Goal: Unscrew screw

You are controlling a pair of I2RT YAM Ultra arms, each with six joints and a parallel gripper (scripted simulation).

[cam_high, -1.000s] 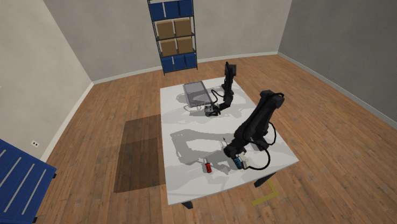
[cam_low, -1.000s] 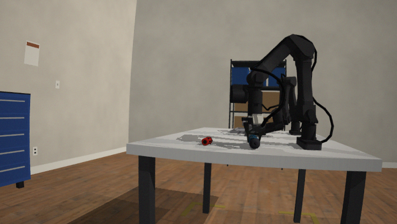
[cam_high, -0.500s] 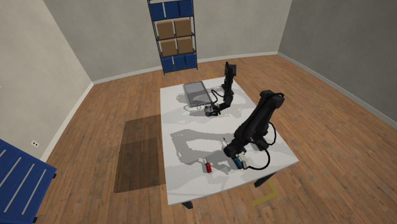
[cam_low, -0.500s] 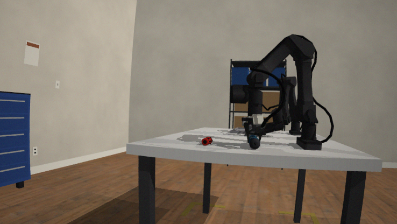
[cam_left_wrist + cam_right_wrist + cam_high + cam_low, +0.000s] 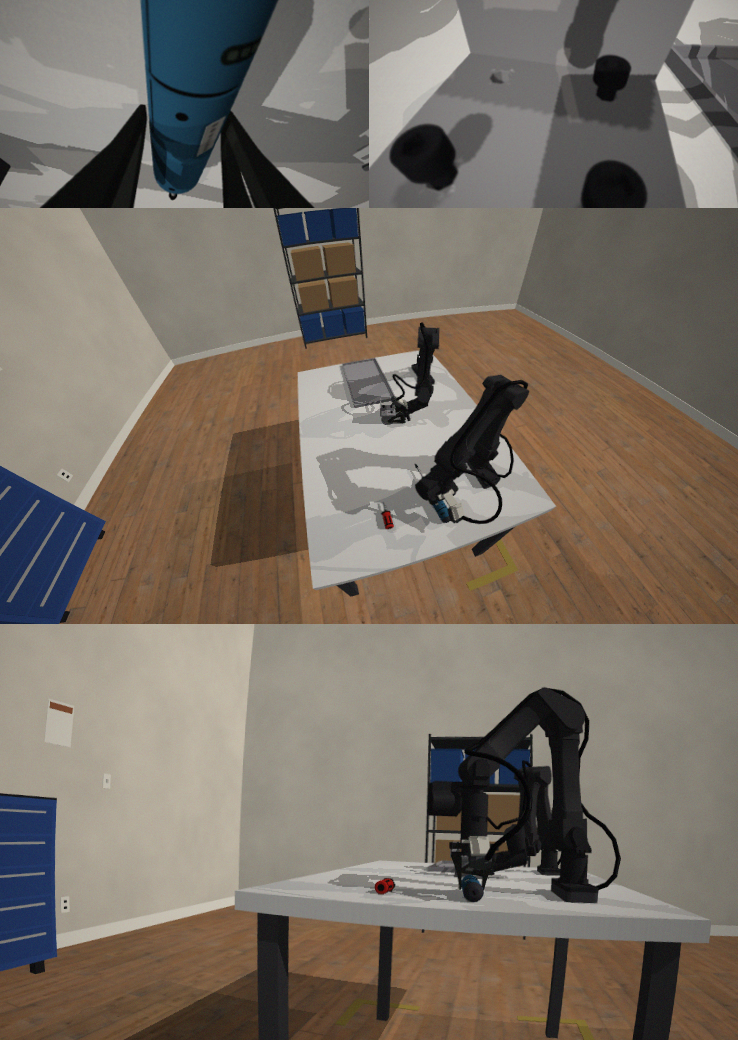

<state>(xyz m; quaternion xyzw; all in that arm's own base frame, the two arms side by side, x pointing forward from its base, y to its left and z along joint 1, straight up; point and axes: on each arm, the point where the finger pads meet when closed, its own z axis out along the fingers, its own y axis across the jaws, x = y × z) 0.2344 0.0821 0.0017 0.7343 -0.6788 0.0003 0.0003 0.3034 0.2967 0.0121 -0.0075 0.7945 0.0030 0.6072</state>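
The joint module is 1 cm above my right hand. Also, from my right hand: bit: 32 cm to the left, 5 cm behind; then flat grey tray: 34 cm to the right, 4 cm ahead, 2 cm below; then grey bracket: 5 cm above.
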